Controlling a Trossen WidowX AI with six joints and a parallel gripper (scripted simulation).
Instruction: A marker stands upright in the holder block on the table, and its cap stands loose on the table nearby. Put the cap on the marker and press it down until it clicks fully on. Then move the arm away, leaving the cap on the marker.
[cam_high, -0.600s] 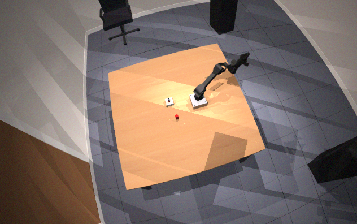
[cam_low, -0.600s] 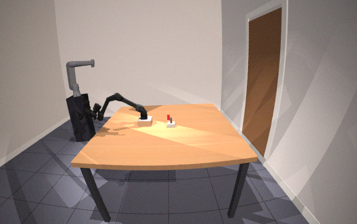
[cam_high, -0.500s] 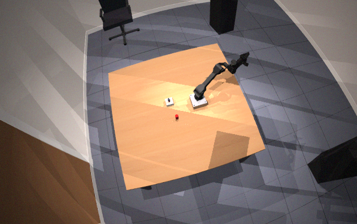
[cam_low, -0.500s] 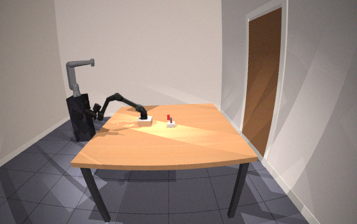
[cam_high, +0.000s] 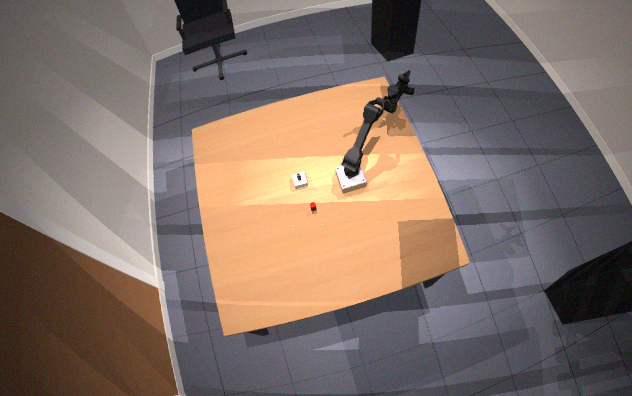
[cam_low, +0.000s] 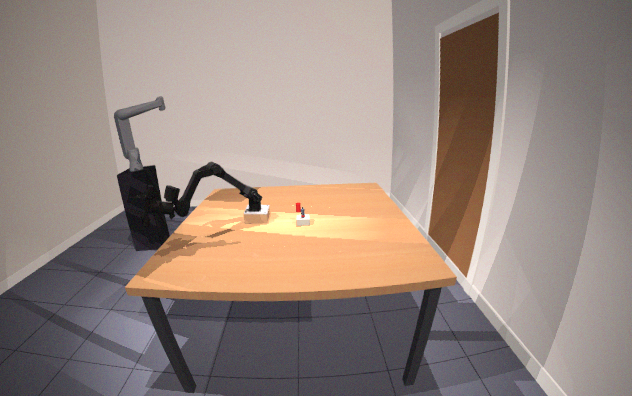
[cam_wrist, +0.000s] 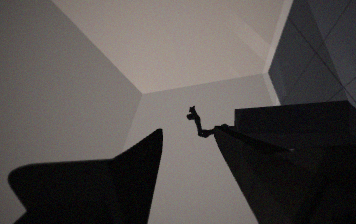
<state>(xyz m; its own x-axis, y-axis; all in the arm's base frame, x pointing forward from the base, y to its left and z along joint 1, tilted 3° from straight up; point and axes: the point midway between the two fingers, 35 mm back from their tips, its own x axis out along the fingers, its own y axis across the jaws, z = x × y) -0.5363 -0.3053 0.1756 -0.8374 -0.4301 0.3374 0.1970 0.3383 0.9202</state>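
Right now the red cap is 810 mm ahead of my gripper tip, 390 mm to the left of it and 250 mm below it. From my gripper tip the other things lie so: holder block: 810 mm ahead, 220 mm to the left, 250 mm below.
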